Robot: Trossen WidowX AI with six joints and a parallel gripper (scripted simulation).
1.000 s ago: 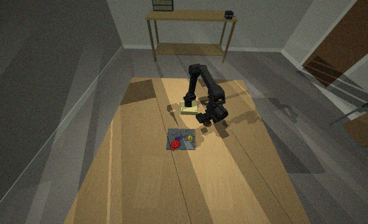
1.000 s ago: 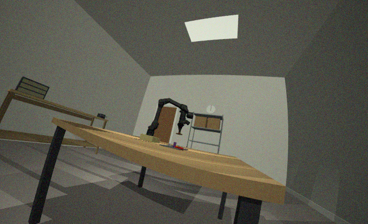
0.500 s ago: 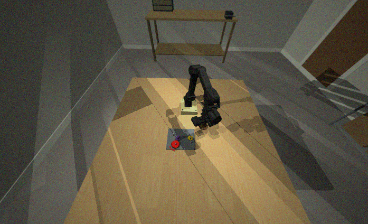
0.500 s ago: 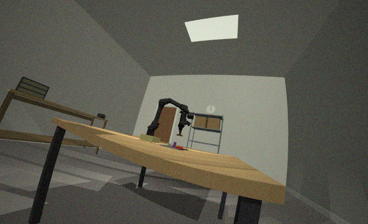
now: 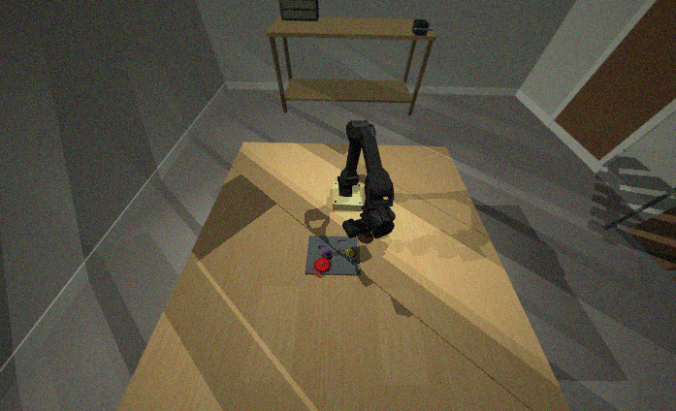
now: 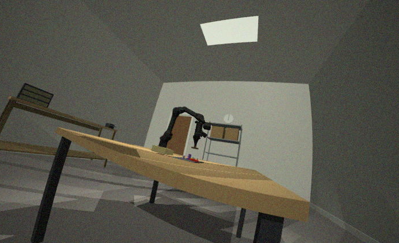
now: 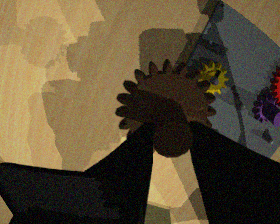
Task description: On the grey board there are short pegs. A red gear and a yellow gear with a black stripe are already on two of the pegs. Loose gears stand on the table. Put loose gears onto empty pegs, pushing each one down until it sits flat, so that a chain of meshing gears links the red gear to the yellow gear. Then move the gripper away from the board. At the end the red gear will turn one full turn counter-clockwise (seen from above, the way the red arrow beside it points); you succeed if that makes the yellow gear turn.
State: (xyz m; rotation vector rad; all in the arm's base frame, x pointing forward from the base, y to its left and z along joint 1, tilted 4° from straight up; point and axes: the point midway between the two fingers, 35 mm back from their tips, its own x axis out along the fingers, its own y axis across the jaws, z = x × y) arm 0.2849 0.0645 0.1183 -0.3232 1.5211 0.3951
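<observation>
My gripper tip is 3 cm short of the small purple gear, 15 cm to the left of it and 11 cm above it. The rest, counted from my gripper tip: red gear (8 cm ahead, 17 cm to the right, 11 cm below); brown gear (1 cm below).
</observation>
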